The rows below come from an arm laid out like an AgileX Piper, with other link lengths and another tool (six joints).
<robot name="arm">
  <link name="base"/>
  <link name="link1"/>
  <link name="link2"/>
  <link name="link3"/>
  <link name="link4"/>
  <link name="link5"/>
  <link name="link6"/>
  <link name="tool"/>
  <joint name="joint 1" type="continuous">
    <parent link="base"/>
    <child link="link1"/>
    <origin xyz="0 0 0.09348"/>
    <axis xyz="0 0 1"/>
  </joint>
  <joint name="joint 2" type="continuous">
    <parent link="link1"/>
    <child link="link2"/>
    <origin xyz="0 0 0"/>
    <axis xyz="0 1 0"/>
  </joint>
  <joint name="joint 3" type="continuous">
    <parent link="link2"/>
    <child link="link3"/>
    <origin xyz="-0.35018 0 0.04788"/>
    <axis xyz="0 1 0"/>
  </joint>
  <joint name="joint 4" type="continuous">
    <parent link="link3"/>
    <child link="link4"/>
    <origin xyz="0.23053 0 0.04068"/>
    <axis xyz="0.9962 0 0.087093"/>
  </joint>
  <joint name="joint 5" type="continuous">
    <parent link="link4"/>
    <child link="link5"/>
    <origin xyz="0 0 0"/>
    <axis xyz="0 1 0"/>
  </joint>
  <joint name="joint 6" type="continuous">
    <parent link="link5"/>
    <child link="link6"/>
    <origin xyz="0.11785 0 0.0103"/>
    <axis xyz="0.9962 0 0.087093"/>
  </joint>
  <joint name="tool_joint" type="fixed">
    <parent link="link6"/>
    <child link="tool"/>
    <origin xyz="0.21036 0 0.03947" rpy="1.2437 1.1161 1.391"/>
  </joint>
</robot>
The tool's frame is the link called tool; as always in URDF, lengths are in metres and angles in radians. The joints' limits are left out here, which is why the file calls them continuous.
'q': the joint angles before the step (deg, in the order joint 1, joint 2, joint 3, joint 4, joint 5, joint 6). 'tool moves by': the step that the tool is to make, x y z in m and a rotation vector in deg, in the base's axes. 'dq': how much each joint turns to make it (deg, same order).
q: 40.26, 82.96, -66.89, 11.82, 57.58, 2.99
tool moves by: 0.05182, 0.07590, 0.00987, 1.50, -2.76, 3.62
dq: 3.35, 12.45, -15.38, -0.66, -0.10, -0.20
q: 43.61, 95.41, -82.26, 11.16, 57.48, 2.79
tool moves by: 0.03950, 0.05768, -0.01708, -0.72, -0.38, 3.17
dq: 1.47, 12.44, -14.82, -0.34, 2.87, -1.25
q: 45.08, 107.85, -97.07, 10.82, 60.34, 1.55
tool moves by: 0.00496, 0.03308, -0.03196, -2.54, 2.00, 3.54
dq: 1.70, 8.81, -9.69, 0.02, 4.37, -1.12
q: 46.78, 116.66, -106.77, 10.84, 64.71, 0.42
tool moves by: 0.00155, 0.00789, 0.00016, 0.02, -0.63, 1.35
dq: 0.44, 1.16, -2.04, -0.16, 0.60, -0.85
